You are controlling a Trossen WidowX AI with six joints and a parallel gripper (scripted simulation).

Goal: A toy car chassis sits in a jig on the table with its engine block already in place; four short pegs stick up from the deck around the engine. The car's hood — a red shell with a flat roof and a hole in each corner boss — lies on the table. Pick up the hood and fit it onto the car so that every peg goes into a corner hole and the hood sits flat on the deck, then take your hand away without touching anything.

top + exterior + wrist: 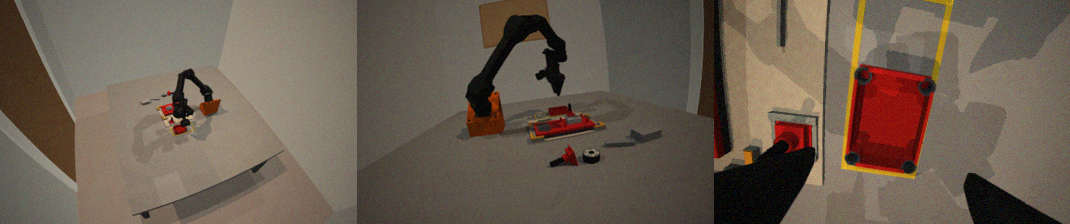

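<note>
Right now my gripper tip is 80 mm above the red hood. The rest, counted from my gripper tip: black wheel (430 mm to the right, 80 mm below, 10 mm ahead); then grey engine block (230 mm to the right, 70 mm below, 20 mm ahead); then jig (200 mm to the right, 80 mm below, 10 mm behind).
</note>
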